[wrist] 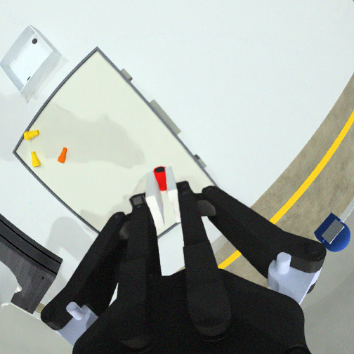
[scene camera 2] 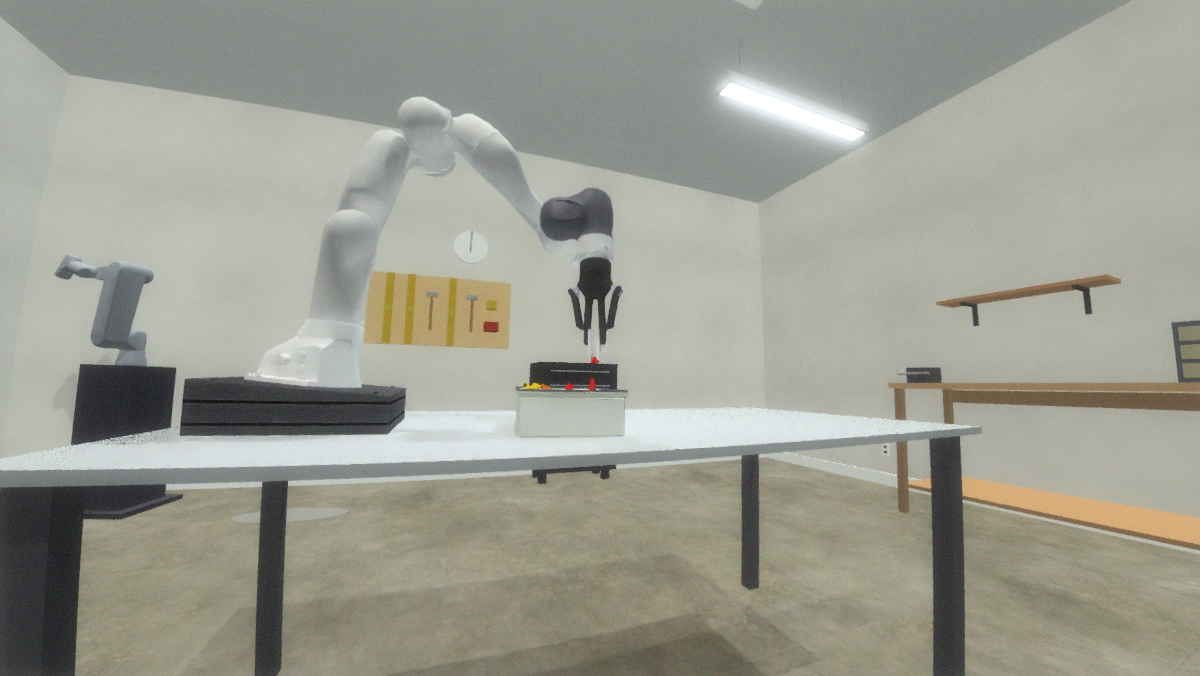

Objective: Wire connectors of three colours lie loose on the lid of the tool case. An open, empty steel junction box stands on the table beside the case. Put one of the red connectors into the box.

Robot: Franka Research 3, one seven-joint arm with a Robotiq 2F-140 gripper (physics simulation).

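Note:
My gripper [scene camera 2: 594, 351] [wrist: 162, 180] is shut on a red connector [scene camera 2: 594, 360] [wrist: 160, 177], held between the pale fingertips a little above the lid [wrist: 102, 85] of the tool case [scene camera 2: 571, 416]. Two more red connectors [scene camera 2: 569, 387] [scene camera 2: 592, 385] are on the lid in the scene view; the gripper hides them in the wrist view. Two yellow connectors [wrist: 31, 134] [wrist: 35, 159] and an orange one [wrist: 62, 155] lie near the lid's left corner in the wrist view. The open, empty junction box [wrist: 46, 40] stands beside the case at upper left; it does not show in the scene view.
The white table [scene camera 2: 713, 424] carries the case and the arm's black base [scene camera 2: 292, 411] [wrist: 42, 277]. A dark cabinet [scene camera 2: 573, 372] shows behind the case. A blue object [wrist: 334, 240] is beyond the table at the right in the wrist view. Latches [wrist: 165, 117] line one case side.

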